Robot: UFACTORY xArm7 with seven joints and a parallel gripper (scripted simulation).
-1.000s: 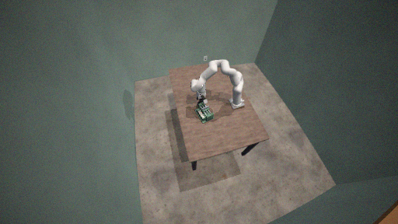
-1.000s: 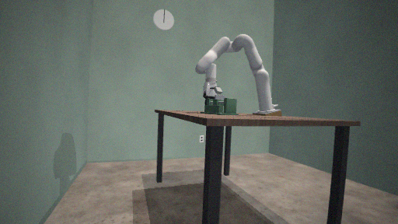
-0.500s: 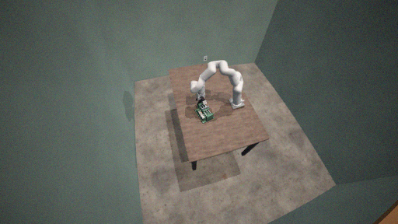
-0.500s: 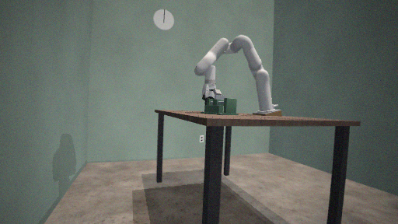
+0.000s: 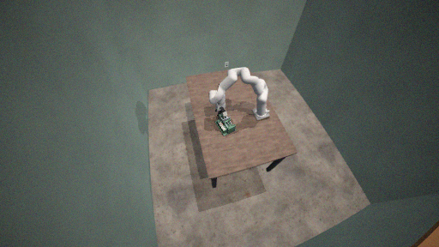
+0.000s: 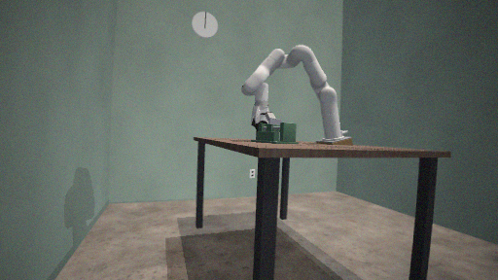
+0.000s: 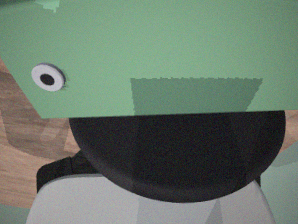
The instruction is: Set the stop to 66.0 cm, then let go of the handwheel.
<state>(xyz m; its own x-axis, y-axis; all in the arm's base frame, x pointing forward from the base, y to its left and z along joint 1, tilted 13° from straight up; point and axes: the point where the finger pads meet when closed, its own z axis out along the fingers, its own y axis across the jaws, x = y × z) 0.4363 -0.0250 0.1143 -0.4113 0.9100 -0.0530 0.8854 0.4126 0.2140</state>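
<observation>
My hand is 40 mm past the green stop fixture, 140 mm to the right of it and 40 mm below it. From my hand the other things lie so: black handwheel (10 mm behind, 20 mm to the left, 10 mm above).
</observation>
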